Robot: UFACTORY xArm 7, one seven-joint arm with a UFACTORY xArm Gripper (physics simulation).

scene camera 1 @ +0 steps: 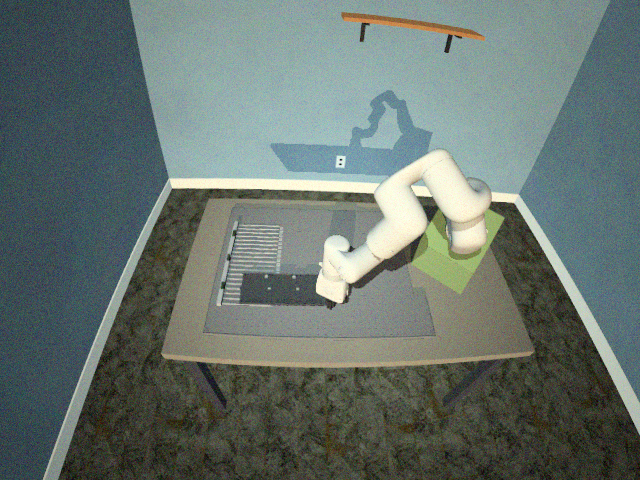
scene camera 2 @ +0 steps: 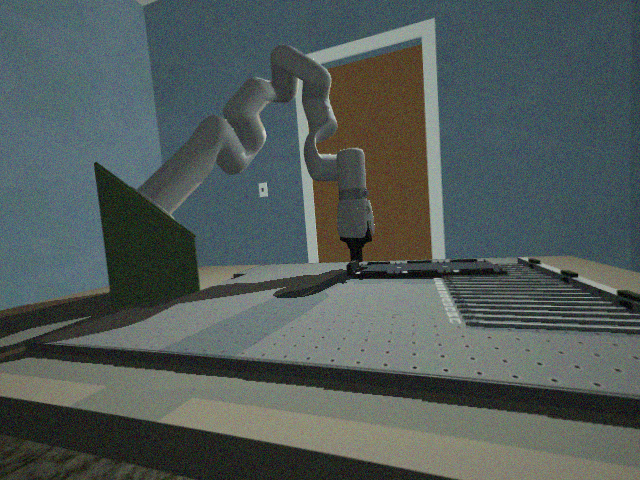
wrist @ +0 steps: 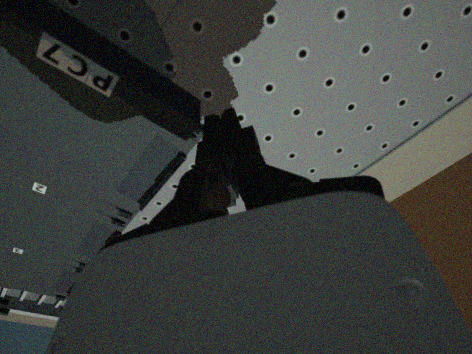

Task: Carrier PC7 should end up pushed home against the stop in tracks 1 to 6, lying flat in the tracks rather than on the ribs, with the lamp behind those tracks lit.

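Places are measured from the arm's base along level axes (x ahead, y left, z up), in centimetres.
Pixels of known places: gripper, fingertip midpoint: [scene camera 1: 330, 306] [wrist: 228, 133]; arm's base, origin of the base link: [scene camera 2: 150, 206].
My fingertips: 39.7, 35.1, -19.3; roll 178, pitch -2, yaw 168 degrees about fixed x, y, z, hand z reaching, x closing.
For each thing: its top centre in the pictures, then the offset to it from my fingertips, as dx, dy, dz. "pt": a spot on its surface instead. Level surfaces: height alone.
- Carrier PC7, middle of its top: [wrist: 16, 241] [scene camera 2: 418, 259] [scene camera 1: 284, 285] +17.7, -1.8, +1.4
- ribbed bed, its level: dz -1.6
- stop bar, surface spot: [scene camera 1: 225, 268] pt +42.1, -2.0, +0.0
- lamp block, surface spot: [scene camera 2: 534, 261] [scene camera 1: 223, 282] pt +39.2, +4.5, +0.4
- perforated grey board, its level: dz -1.6
- table, its level: dz -2.8
Carrier PC7 [scene camera 1: 279, 295] [scene camera 2: 408, 268] [wrist: 75, 150] is a long dark plate. Its left part lies over the front tracks of the ribbed bed [scene camera 1: 255, 250] [scene camera 2: 537, 305], and its right part reaches over the board. A stretch of ribs shows between its left end and the stop bar [scene camera 1: 225, 268]. Whether it sits in the tracks or on ribs cannot be told. The lamp block [scene camera 1: 223, 284] [scene camera 2: 534, 261] behind those tracks looks dark. My gripper [scene camera 1: 330, 305] [scene camera 2: 354, 267] [wrist: 228, 133] is shut and empty, low at the carrier's right end, near a corner. Contact cannot be made out.
The perforated grey board [scene camera 1: 382, 320] [scene camera 2: 330, 335] [wrist: 350, 75] lies on the table [scene camera 1: 475, 320]. Two more dark blocks [scene camera 1: 228, 256] [scene camera 1: 234, 232] sit along the stop bar. The green arm base [scene camera 1: 439, 263] [scene camera 2: 149, 248] stands at the right in scene camera 1.
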